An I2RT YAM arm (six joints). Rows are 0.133 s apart.
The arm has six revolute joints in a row. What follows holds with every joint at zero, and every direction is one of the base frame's.
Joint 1 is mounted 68 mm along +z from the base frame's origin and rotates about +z.
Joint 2 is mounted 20 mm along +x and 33.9 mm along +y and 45.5 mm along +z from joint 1 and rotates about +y.
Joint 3 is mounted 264 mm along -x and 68.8 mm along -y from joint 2 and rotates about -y.
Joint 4 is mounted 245 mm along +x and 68.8 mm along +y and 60 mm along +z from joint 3 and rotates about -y.
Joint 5 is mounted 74 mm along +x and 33.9 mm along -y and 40.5 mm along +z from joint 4 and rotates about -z.
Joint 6 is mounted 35.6 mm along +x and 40.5 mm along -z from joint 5 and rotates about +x.
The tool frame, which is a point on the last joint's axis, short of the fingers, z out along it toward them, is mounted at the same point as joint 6; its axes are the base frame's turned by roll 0, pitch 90 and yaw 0 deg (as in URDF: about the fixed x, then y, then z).
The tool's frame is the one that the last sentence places.
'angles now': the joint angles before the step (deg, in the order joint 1, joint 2, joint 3, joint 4, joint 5, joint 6). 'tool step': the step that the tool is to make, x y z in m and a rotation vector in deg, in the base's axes. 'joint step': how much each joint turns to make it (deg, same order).
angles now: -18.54 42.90 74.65 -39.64 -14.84 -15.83
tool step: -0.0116 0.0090 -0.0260 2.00 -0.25 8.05
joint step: 0.00 -5.88 -7.56 1.57 -8.24 0.89
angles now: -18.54 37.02 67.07 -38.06 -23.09 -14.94
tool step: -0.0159 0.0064 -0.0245 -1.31 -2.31 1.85
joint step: 0.00 -7.19 -7.55 2.64 -1.77 -0.79
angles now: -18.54 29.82 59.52 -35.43 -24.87 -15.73
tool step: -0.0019 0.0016 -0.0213 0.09 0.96 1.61
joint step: 0.04 -3.28 -5.12 0.71 -1.54 -0.43
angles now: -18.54 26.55 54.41 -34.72 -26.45 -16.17
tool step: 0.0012 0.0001 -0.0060 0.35 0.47 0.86
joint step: -0.01 -0.53 -1.40 0.36 -0.89 0.08
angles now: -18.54 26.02 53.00 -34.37 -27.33 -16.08
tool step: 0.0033 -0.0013 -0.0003 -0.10 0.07 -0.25
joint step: -0.04 0.61 -0.18 0.71 0.22 -0.10
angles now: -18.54 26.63 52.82 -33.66 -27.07 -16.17
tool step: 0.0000 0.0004 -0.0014 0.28 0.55 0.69
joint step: -0.01 -0.01 -0.09 -0.53 -0.70 0.00
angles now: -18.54 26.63 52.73 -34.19 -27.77 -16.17
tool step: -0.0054 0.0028 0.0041 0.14 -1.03 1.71
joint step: -0.02 -0.71 0.80 -0.45 -1.78 0.26
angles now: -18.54 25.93 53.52 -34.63 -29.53 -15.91
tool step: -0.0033 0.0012 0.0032 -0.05 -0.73 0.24
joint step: -0.07 -0.36 0.63 -0.19 -0.33 0.17
